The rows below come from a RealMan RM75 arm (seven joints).
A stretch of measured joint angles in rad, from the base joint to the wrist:
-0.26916 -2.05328 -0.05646 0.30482 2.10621 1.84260 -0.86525
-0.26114 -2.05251 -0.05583 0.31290 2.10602 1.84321 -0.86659
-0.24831 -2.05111 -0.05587 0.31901 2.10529 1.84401 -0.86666
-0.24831 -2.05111 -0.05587 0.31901 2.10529 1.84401 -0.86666
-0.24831 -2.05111 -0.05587 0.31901 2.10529 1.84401 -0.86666
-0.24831 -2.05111 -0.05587 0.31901 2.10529 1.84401 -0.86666
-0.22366 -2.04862 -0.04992 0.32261 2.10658 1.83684 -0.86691
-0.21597 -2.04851 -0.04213 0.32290 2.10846 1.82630 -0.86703
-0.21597 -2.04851 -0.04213 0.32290 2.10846 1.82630 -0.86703
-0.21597 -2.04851 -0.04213 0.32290 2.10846 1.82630 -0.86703
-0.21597 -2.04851 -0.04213 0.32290 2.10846 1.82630 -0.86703
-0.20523 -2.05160 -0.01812 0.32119 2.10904 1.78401 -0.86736
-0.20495 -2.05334 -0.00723 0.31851 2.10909 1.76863 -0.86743
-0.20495 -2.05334 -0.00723 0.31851 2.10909 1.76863 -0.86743
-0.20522 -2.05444 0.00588 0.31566 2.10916 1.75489 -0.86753
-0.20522 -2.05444 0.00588 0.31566 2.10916 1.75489 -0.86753
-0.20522 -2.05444 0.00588 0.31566 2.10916 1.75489 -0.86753
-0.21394 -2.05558 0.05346 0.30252 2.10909 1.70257 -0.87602
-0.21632 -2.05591 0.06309 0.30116 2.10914 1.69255 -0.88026
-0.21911 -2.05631 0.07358 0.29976 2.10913 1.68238 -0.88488
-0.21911 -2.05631 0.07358 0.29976 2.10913 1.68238 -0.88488
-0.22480 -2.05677 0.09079 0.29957 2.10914 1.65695 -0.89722
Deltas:
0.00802 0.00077 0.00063 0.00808 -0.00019 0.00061 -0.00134
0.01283 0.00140 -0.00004 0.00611 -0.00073 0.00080 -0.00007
0.00000 0.00000 0.00000 0.00000 0.00000 0.00000 0.00000
0.00000 0.00000 0.00000 0.00000 0.00000 0.00000 0.00000
0.00000 0.00000 0.00000 0.00000 0.00000 0.00000 0.00000
0.02465 0.00249 0.00595 0.00360 0.00129 -0.00717 -0.00025
0.00769 0.00011 0.00779 0.00029 0.00188 -0.01054 -0.00012
0.00000 0.00000 0.00000 0.00000 0.00000 0.00000 0.00000
0.00000 0.00000 0.00000 0.00000 0.00000 0.00000 0.00000
0.00000 0.00000 0.00000 0.00000 0.00000 0.00000 0.00000
0.01074 -0.00309 0.02401 -0.00171 0.00058 -0.04229 -0.00033
0.00028 -0.00174 0.01089 -0.00268 0.00005 -0.01538 -0.00007
0.00000 0.00000 0.00000 0.00000 0.00000 0.00000 0.00000
-0.00027 -0.00110 0.01311 -0.00285 0.00007 -0.01374 -0.00010
0.00000 0.00000 0.00000 0.00000 0.00000 0.00000 0.00000
0.00000 0.00000 0.00000 0.00000 0.00000 0.00000 0.00000
-0.00872 -0.00114 0.04758 -0.01314 -0.00007 -0.05232 -0.00849
-0.00238 -0.00033 0.00963 -0.00136 0.00005 -0.01002 -0.00424
-0.00279 -0.00040 0.01049 -0.00140 -0.00001 -0.01017 -0.00462
0.00000 0.00000 0.00000 0.00000 0.00000 0.00000 0.00000
-0.00569 -0.00046 0.01721 -0.00019 0.00001 -0.02543 -0.01234

